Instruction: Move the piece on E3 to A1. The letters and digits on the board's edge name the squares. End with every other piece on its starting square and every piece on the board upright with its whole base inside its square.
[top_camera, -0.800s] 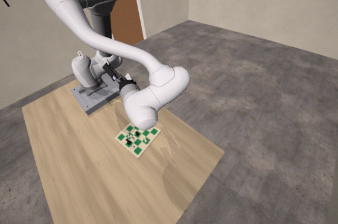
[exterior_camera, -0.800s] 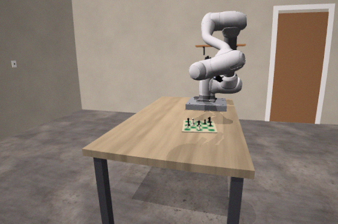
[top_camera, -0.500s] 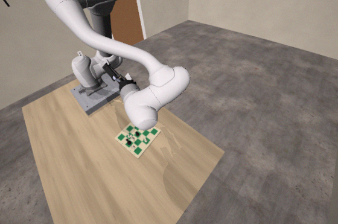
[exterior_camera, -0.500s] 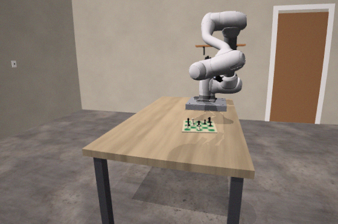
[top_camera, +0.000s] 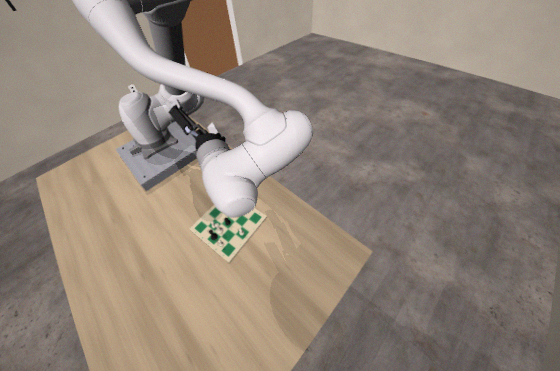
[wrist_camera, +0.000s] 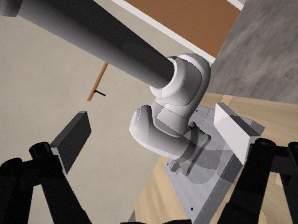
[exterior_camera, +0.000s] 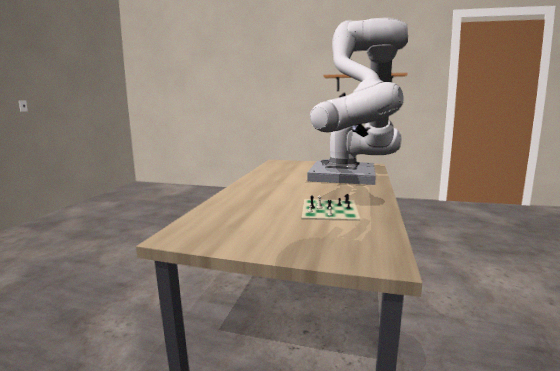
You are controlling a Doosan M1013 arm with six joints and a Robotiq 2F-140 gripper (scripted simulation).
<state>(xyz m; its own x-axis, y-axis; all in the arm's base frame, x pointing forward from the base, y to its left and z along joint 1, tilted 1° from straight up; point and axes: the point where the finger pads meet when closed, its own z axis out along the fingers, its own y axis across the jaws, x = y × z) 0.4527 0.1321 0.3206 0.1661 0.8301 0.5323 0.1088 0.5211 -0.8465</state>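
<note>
Now: hand 340 mm above the tall white piece, 190 mm short of it and 130 mm to the left of it. The rest, counted from my hand: green-and-cream chessboard 370 mm below, 190 mm ahead, 80 mm to the right.
</note>
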